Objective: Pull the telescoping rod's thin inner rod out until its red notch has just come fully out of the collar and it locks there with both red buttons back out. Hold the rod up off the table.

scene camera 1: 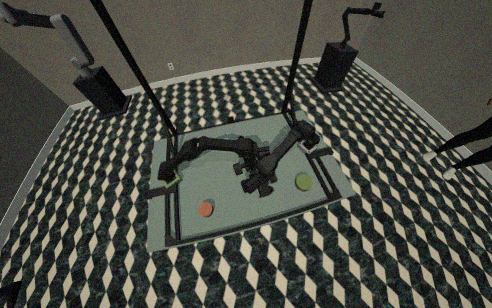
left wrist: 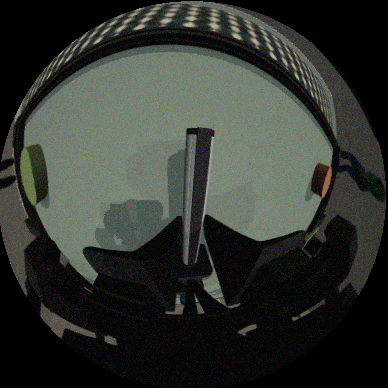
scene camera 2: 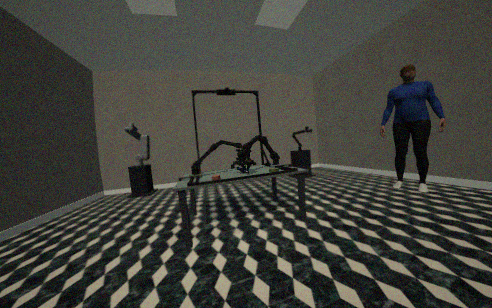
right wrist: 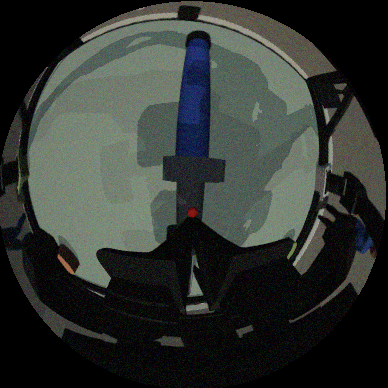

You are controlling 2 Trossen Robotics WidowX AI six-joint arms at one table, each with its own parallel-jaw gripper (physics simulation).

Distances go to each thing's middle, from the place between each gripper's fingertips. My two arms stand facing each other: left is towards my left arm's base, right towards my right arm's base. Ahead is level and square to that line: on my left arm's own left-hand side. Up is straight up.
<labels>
I see the thin inner rod [left wrist: 199,140] 4 cm behind my right hand and 1 cm below it. From my right hand the other things lie so: telescoping rod [right wrist: 190,167] (5 cm behind, 1 cm below).
Now: left hand 13 cm past the thin inner rod. Round my left hand: telescoping rod: 15 cm behind.
</labels>
